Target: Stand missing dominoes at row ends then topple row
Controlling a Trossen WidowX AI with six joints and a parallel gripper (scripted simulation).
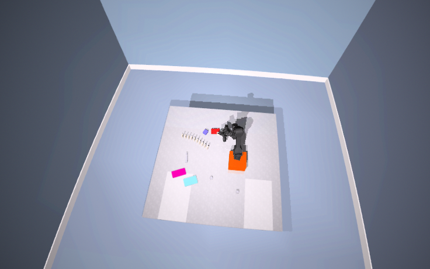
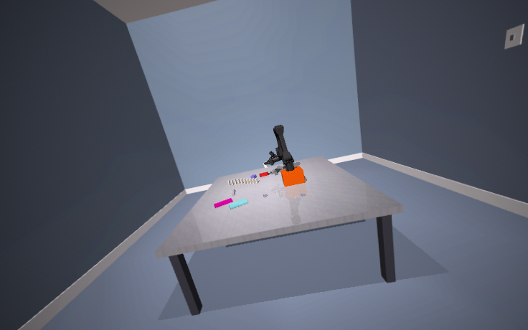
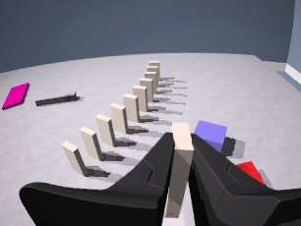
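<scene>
My gripper tip is 5 cm short of the red block, 9 cm to the left of it and 13 cm above it. Round my gripper tip: purple block 15 cm ahead, 4 cm to the right, 13 cm below; then magenta tile 27 cm ahead, 49 cm to the left, 14 cm below; then cyan block 12 cm ahead, 53 cm to the left, 14 cm below.
</scene>
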